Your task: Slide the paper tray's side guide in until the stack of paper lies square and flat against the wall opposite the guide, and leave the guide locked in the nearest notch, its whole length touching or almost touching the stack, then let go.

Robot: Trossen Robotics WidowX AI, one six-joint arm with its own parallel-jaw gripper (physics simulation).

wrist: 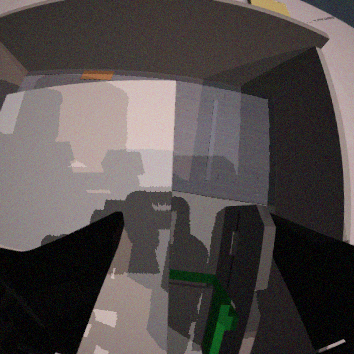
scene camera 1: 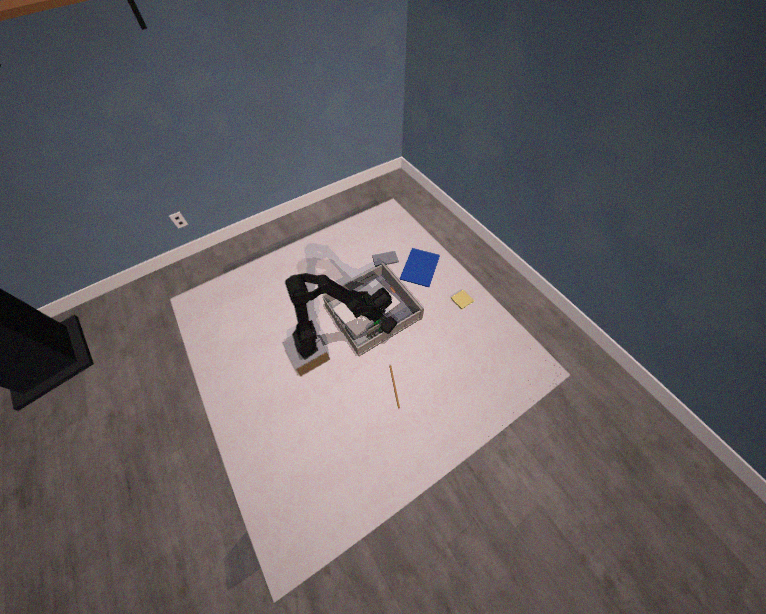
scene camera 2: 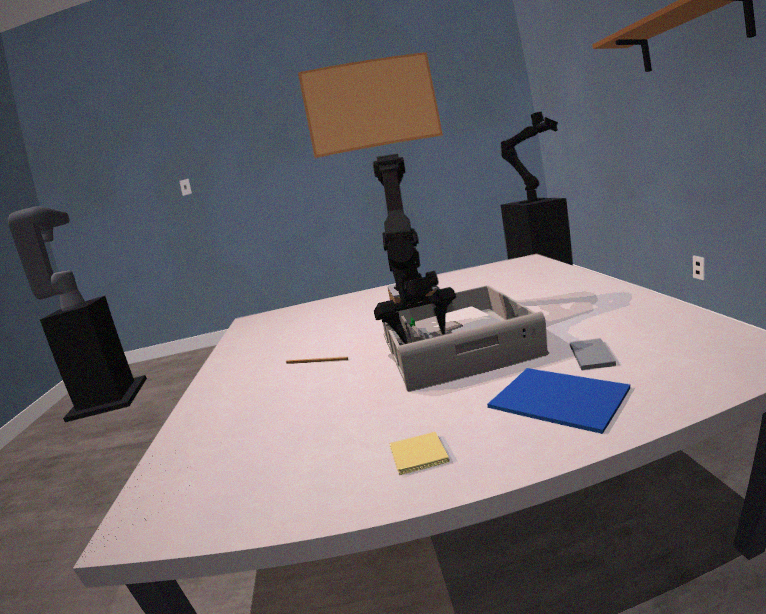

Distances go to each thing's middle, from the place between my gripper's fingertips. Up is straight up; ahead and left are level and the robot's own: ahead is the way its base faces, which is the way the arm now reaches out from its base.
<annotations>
I see the side guide (wrist: 239, 284) 50 mm behind my hand and 10 mm to the right of it. From my hand the other things lie so: white paper stack (scene camera 2: 470, 317) (100 mm to the left, 20 mm behind, 10 mm below); blue book (scene camera 2: 589, 404) (340 mm ahead, 120 mm to the left, 40 mm below); small grey block (scene camera 2: 590, 354) (270 mm to the left, 240 mm ahead, 40 mm below).
</annotations>
